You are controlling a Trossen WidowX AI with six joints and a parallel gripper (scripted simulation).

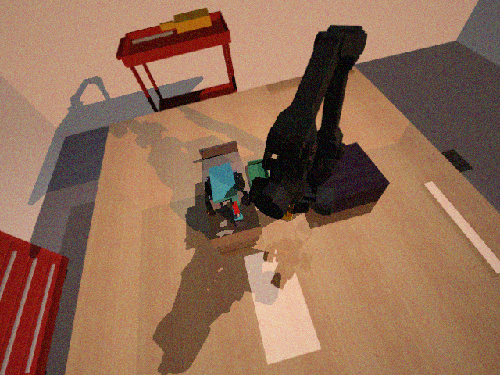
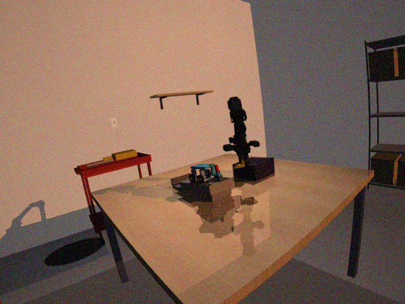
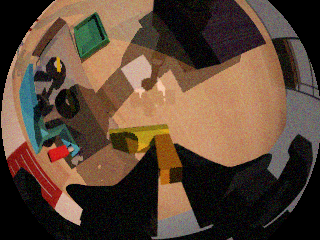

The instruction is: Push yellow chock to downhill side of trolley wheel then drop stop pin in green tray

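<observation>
The green tray lies 26 cm to the right of my gripper tip, 16 cm below it and 2 cm ahead of it. Round my gripper tip: trolley 16 cm to the right, 15 cm ahead, 5 cm below; red-headed stop pin 13 cm ahead, 6 cm to the right, 3 cm below; yellow chock 2 cm ahead, 1 cm to the right, 1 cm below.
</observation>
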